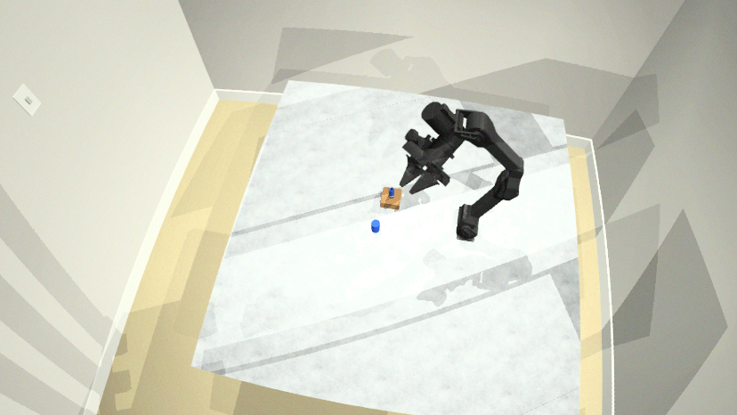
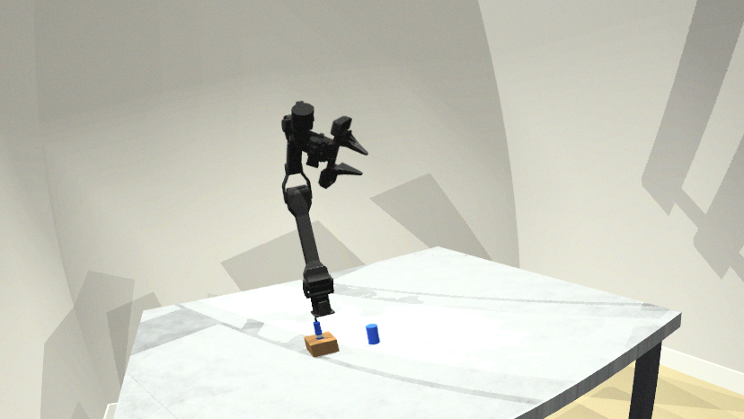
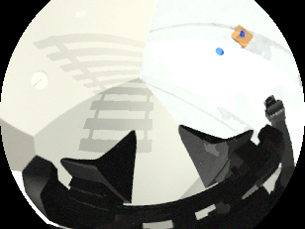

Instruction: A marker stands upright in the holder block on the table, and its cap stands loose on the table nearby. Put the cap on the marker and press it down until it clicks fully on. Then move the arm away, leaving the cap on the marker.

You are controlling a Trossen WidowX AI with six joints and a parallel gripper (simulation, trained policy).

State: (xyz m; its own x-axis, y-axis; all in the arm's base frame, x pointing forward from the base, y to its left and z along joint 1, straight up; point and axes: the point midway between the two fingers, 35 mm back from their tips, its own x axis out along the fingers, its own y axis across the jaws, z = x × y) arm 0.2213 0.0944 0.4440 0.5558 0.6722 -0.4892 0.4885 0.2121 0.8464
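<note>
Right now my gripper tip is 80 mm short of the blue cap, 80 mm to the left of it and 400 mm above it. Round my gripper tip: holder block: 50 mm ahead, 200 mm to the right, 410 mm below.
</note>
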